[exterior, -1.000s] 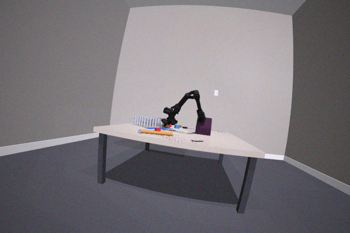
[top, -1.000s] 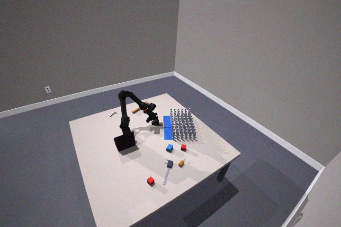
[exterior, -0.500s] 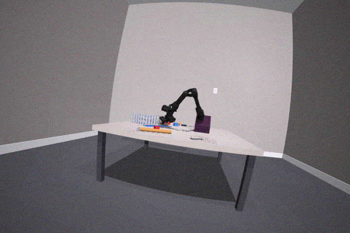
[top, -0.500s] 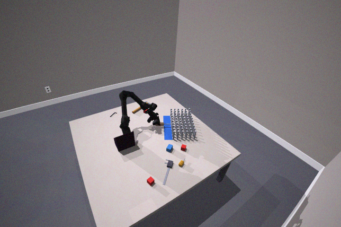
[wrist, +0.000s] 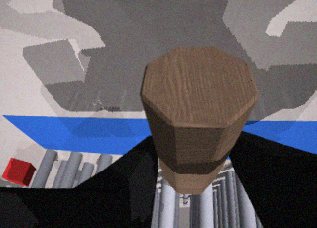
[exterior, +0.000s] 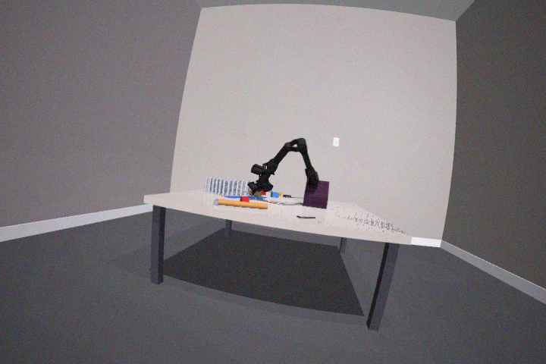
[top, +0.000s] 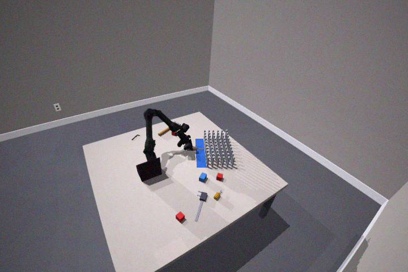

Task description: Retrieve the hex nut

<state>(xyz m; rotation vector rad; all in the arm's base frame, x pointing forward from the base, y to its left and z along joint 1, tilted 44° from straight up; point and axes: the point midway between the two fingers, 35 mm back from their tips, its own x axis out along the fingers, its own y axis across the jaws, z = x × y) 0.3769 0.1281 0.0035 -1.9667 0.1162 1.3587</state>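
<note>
Right now my gripper tip is 60 mm short of the blue taped strip, 30 mm to the left of it and 30 mm above it. Round my gripper tip: allen key: 380 mm behind, 450 mm to the left, 30 mm below; yellow piece: 70 mm behind, 500 mm to the right, 20 mm below; blue cube: 80 mm behind, 320 mm to the right, 10 mm below.
</note>
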